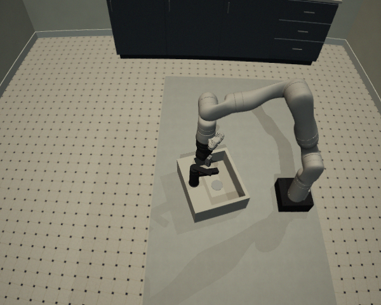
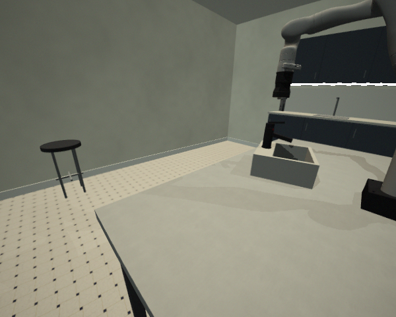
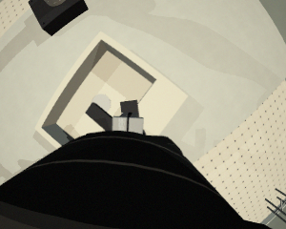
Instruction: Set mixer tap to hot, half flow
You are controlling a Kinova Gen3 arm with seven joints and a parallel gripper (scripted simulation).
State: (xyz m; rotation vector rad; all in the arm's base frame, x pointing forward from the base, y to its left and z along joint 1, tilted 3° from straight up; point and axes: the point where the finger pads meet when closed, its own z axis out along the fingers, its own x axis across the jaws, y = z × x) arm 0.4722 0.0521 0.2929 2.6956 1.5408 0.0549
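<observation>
My gripper is now 20 mm short of the lever, 10 mm to the left of it and 80 mm above it. Round my hand: sink basin (50 mm behind, 70 mm to the right, 310 mm below).
</observation>
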